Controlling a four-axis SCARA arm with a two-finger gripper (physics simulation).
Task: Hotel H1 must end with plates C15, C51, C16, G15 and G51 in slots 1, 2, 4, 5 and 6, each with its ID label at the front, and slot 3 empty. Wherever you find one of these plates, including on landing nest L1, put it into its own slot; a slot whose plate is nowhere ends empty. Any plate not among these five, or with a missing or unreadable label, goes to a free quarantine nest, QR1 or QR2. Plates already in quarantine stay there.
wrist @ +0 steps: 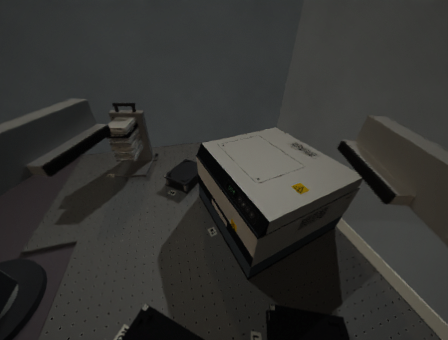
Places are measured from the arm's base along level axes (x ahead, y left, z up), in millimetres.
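Where they show: gripper, fingertip midpoint: point(221, 124).
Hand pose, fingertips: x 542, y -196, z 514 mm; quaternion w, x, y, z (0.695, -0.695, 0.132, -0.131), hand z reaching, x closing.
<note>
After its pixels a point has its place.
A hotel tower point(146, 132) @(x 388, y 583, z 174 mm) with a dark top handle stands at the back left in the wrist view. Several pale plates point(125, 142) @(x 315, y 460, z 191 mm) are stacked in it; their ID labels and slot numbers are too small to read. A black nest point(306, 325) @(x 729, y -244, z 63 mm) is cut off by the bottom edge, right of centre; its partly visible tag starts with what looks like L, and no plate shows on its visible part. Another black nest point(160, 326) @(x 428, y -160, z 63 mm) is cut off to its left, its tag unreadable. My gripper point(221, 124) @(x 542, y -196, z 514 mm) is open and empty, with its fingers wide apart at left and right, far from the hotel.
A large white and beige instrument point(280, 170) @(x 789, y 46, z 259 mm) with a dark front panel stands right of centre. A low black nest or block point(183, 173) @(x 531, y 358, z 63 mm) sits between it and the hotel. A round dark base point(30, 287) @(x 97, y 25, z 20 mm) is at the lower left. Walls rise behind the perforated deck point(125, 250) @(x 316, y 73, z 13 mm).
</note>
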